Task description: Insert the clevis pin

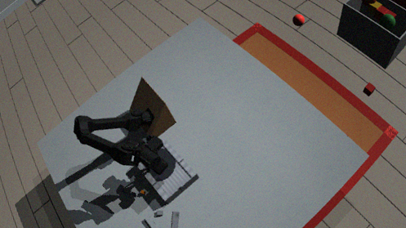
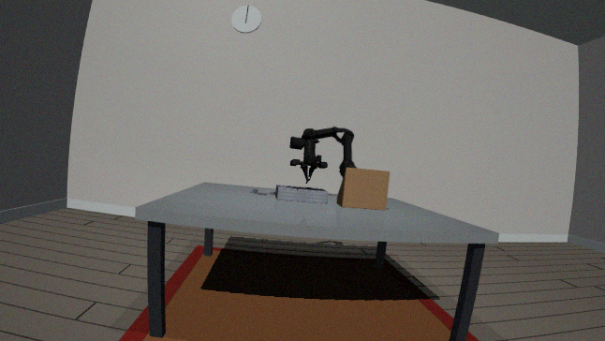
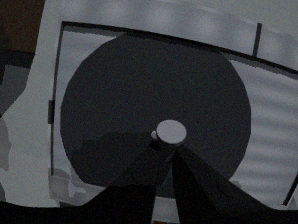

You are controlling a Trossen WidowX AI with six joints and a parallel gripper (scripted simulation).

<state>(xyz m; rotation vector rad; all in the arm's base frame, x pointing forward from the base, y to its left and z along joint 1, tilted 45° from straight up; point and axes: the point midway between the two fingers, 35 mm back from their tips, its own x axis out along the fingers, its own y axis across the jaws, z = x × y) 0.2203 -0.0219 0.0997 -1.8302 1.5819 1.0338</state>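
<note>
My gripper tip is now 10 mm to the left of the steel clevis pin. From my gripper tip the other things lie so: dark aluminium disc (50 mm below, 10 mm to the right); then rimmed steel tray (60 mm below, 30 mm ahead).
</note>
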